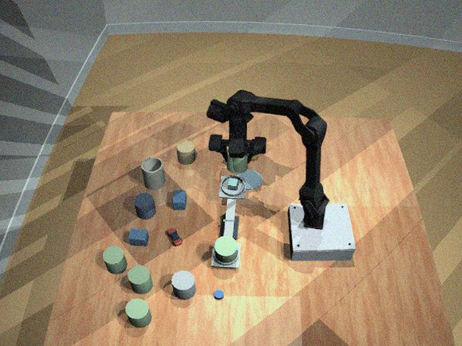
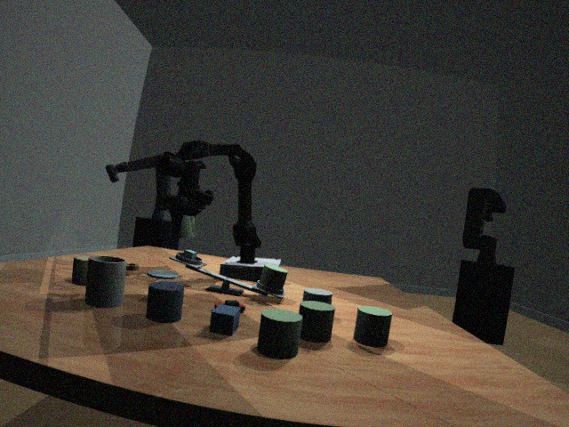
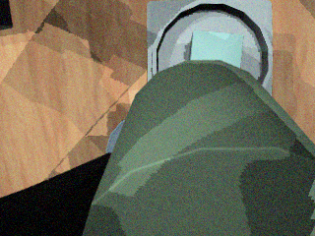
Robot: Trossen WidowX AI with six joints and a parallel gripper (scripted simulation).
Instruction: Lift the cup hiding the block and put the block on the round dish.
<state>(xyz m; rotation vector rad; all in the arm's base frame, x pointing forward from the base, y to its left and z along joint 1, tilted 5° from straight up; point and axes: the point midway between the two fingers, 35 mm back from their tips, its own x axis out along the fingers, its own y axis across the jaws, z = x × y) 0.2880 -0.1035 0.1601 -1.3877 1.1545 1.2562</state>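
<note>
The pale green block lies 7 cm below my gripper tip, 4 cm to the left of it and 1 cm ahead of it. Round my gripper tip: balance (16 cm to the left, 13 cm below, 1 cm behind); round dish (16 cm below, 8 cm to the right, 3 cm behind); balance beam (16 cm to the left, 12 cm below, 1 cm behind).
</note>
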